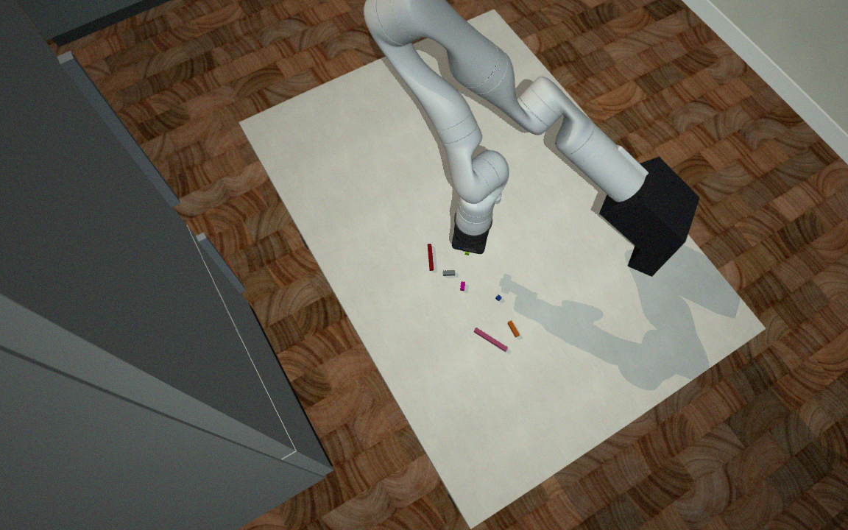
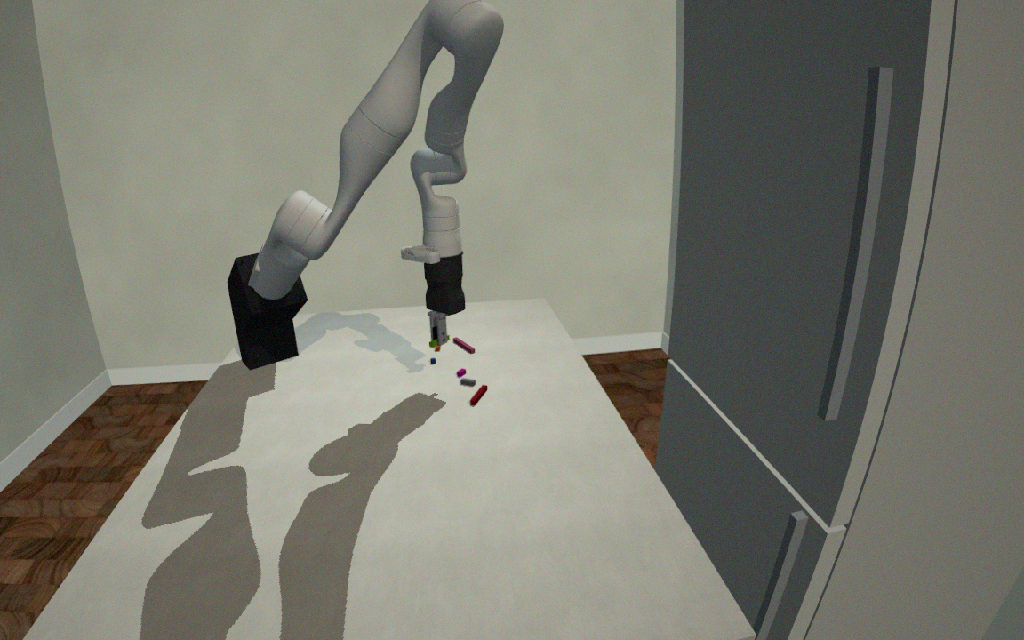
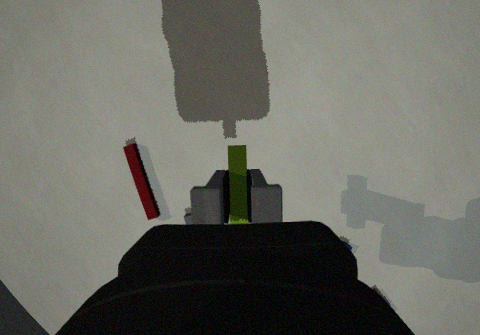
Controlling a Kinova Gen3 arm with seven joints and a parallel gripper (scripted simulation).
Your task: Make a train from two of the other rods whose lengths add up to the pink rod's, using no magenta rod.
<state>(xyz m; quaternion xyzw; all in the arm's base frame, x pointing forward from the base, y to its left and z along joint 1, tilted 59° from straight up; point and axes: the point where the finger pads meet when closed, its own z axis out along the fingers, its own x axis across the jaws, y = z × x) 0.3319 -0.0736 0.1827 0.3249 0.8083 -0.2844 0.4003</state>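
Now: the orange rod 200 mm to the left of my hand, 110 mm below it and 50 mm ahead of it. Round my hand: lime rod 10 mm below; then grey rod 110 mm below, 50 mm ahead, 10 mm to the right; then magenta rod 110 mm below, 50 mm ahead, 40 mm to the left.
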